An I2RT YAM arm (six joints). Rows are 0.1 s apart.
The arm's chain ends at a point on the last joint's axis. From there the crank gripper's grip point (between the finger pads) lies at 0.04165 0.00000 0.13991 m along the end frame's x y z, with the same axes.
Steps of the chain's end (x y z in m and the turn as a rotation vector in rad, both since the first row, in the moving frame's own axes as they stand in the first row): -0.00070, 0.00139, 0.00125, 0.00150, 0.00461, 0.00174; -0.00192, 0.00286, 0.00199, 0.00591, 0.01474, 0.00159; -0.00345, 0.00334, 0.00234, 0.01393, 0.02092, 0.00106; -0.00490, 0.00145, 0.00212, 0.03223, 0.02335, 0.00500; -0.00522, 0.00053, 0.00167, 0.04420, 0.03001, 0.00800; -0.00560, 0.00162, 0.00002, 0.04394, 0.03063, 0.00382; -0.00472, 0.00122, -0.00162, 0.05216, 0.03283, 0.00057; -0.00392, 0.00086, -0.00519, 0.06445, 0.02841, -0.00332
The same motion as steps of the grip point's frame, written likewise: -0.00006, 0.00125, 0.00106, 0.00150, 0.00461, 0.00174; 0.00014, 0.00210, 0.00136, 0.00591, 0.01474, 0.00159; -0.00053, 0.00144, 0.00142, 0.01393, 0.02092, 0.00106; -0.00163, -0.00283, 0.00104, 0.03223, 0.02335, 0.00500; -0.00102, -0.00527, 0.00023, 0.04420, 0.03001, 0.00800; -0.00132, -0.00433, -0.00145, 0.04394, 0.03063, 0.00382; -0.00015, -0.00601, -0.00325, 0.05216, 0.03283, 0.00057; 0.00002, -0.00826, -0.00672, 0.06445, 0.02841, -0.00332
